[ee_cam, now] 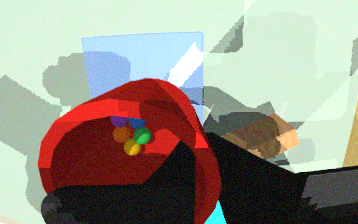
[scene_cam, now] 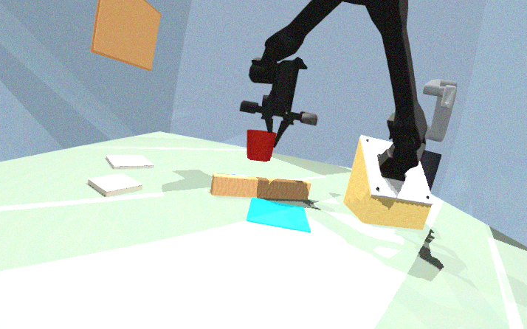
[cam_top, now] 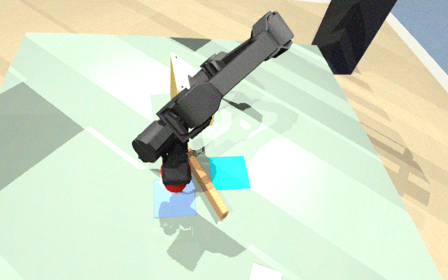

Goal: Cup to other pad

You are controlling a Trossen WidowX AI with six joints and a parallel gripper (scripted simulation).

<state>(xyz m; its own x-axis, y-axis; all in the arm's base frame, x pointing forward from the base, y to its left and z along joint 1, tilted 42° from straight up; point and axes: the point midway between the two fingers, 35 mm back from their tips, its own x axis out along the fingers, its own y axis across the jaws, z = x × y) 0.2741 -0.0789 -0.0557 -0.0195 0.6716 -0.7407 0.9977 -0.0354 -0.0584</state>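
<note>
Right now my gripper tip is 9 cm above the wooden bar, 8 cm to the right of it and 1 cm short of it. Round my gripper tip: pale blue pad (11 cm below, 4 cm ahead); then red cup (3 cm ahead).
</note>
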